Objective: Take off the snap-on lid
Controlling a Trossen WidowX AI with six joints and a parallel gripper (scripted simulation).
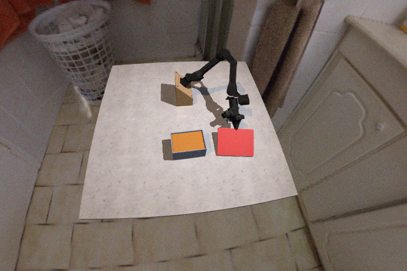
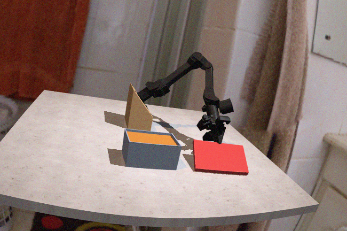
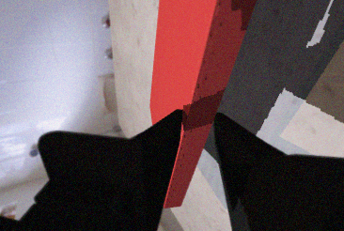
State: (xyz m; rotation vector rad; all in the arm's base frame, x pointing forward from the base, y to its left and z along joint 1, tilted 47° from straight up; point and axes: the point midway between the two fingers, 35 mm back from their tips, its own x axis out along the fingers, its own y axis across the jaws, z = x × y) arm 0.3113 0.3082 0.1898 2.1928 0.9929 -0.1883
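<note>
Now: gripper tip 80 mm short of the red lid, 10 mm to the left of it and 30 mm above it. The rest, counted from my gripper tip: blue-grey storage box: 100 mm ahead, 320 mm to the right, 20 mm below.
</note>
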